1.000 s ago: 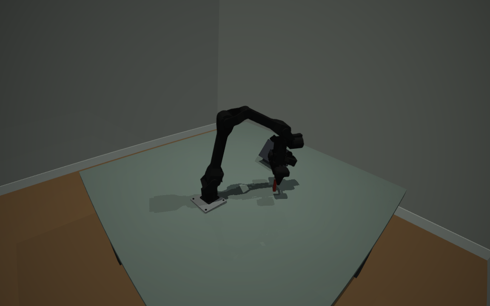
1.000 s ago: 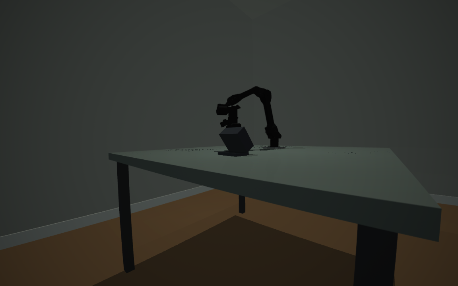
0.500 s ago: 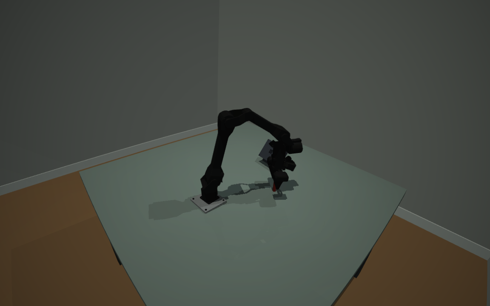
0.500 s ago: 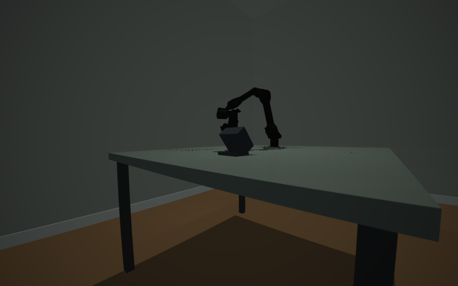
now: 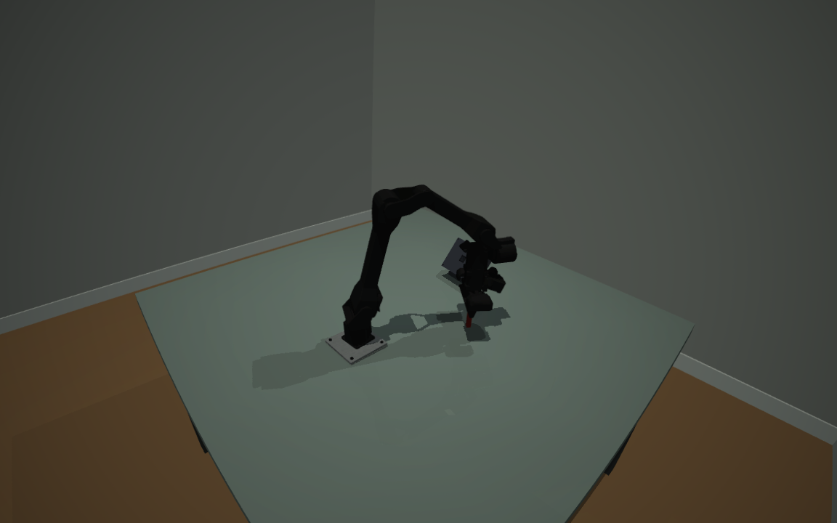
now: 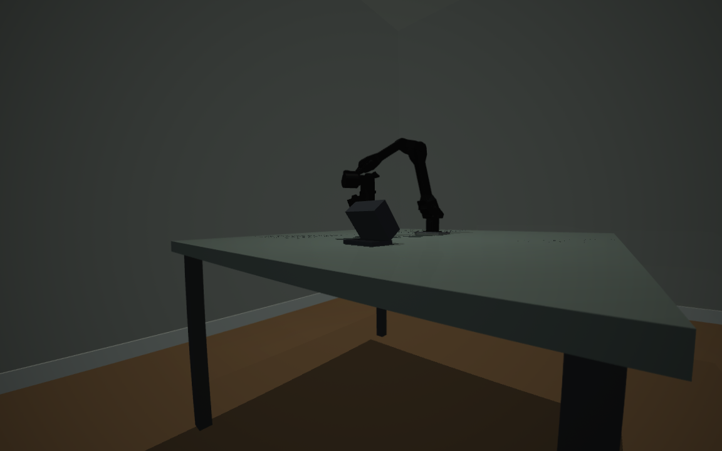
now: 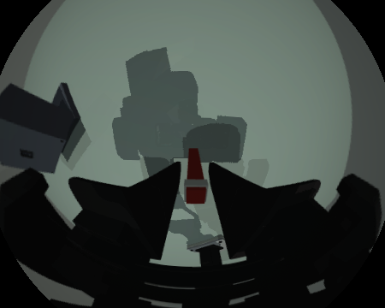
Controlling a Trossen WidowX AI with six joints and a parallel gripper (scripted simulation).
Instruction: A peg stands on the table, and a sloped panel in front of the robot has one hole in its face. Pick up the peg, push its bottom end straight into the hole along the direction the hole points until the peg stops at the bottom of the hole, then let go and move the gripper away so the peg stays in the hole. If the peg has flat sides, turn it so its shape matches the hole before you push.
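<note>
The sloped panel is 20 cm ahead of my gripper tip, 17 cm to the left of it and 3 cm above it. Round my gripper tip: red peg (2 cm above).
</note>
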